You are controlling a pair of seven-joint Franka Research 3 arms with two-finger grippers.
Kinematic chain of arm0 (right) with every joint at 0, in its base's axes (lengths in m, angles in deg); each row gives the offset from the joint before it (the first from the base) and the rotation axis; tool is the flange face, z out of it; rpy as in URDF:
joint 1: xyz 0 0 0.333 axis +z
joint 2: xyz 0 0 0 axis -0.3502 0.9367 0
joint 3: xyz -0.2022 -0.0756 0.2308 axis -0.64 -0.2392 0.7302
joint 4: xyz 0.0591 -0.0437 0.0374 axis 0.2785 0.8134 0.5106
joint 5: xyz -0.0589 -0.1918 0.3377 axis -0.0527 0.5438 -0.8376
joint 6: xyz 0 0 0 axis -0.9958 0.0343 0.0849
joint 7: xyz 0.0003 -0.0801 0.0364 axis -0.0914 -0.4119 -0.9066
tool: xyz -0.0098 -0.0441 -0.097 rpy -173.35 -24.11 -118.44
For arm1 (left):
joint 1: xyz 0 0 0.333 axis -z
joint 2: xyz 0 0 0 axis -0.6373 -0.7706 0
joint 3: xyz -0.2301 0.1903 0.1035 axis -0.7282 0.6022 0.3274
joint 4: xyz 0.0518 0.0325 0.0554 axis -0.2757 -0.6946 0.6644
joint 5: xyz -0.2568 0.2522 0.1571 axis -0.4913 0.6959 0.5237
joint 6: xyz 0 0 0 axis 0.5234 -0.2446 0.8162
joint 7: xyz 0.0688 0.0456 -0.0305 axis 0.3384 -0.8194 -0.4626
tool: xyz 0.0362 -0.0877 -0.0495 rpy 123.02 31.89 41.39
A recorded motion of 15 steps. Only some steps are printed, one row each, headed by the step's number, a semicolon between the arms.
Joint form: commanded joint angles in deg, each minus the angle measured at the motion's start. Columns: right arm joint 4, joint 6, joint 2, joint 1, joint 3, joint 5, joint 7; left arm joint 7, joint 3, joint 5, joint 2, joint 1, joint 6, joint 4.
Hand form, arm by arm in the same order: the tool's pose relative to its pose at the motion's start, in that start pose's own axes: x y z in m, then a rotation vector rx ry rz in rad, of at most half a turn. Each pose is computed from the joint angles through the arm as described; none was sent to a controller.
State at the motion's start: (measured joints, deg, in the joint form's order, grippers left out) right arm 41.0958 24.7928 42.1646 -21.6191 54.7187 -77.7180 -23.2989; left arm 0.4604 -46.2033 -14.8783 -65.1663 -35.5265 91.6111 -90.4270
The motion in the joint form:
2: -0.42 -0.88 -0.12 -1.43 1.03 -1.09 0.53; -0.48 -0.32 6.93 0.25 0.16 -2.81 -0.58
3: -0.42 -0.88 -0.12 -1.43 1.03 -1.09 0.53; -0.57 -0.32 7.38 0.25 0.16 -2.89 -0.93
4: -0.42 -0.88 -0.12 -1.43 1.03 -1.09 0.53; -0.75 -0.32 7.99 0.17 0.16 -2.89 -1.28
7: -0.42 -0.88 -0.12 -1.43 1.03 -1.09 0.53; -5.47 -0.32 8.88 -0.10 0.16 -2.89 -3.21
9: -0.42 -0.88 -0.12 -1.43 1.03 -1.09 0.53; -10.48 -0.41 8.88 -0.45 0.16 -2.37 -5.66
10: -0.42 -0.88 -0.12 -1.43 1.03 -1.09 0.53; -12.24 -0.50 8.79 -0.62 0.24 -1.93 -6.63
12: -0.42 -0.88 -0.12 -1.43 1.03 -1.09 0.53; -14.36 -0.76 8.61 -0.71 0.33 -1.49 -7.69
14: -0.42 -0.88 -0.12 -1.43 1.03 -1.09 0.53; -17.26 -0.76 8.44 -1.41 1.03 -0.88 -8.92
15: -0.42 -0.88 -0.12 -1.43 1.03 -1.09 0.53; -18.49 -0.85 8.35 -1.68 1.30 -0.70 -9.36
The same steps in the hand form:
2: -0.0025 0.0014 -0.0030 0.0183 -0.0070 0.0135; -0.0039 -0.0114 0.0026 0.1307 -0.0178 -0.0237
3: -0.0025 0.0014 -0.0030 0.0183 -0.0070 0.0135; -0.0039 -0.0106 0.0046 0.1404 -0.0213 -0.0228
4: -0.0025 0.0014 -0.0030 0.0183 -0.0070 0.0135; -0.0033 -0.0096 0.0068 0.1528 -0.0235 -0.0229
7: -0.0025 0.0014 -0.0030 0.0183 -0.0070 0.0135; -0.0022 0.0000 0.0191 0.1810 -0.0376 -0.0815
9: -0.0025 0.0014 -0.0030 0.0183 -0.0070 0.0135; -0.0014 0.0153 0.0341 0.1973 -0.0506 -0.1330
10: -0.0025 0.0014 -0.0030 0.0183 -0.0070 0.0135; -0.0009 0.0226 0.0391 0.2017 -0.0510 -0.1471
12: -0.0025 0.0014 -0.0030 0.0183 -0.0070 0.0135; -0.0014 0.0312 0.0433 0.2057 -0.0491 -0.1654
14: -0.0025 0.0014 -0.0030 0.0183 -0.0070 0.0135; 0.0002 0.0463 0.0494 0.2144 -0.0465 -0.1835
15: -0.0025 0.0014 -0.0030 0.0183 -0.0070 0.0135; 0.0005 0.0525 0.0511 0.2180 -0.0446 -0.1921

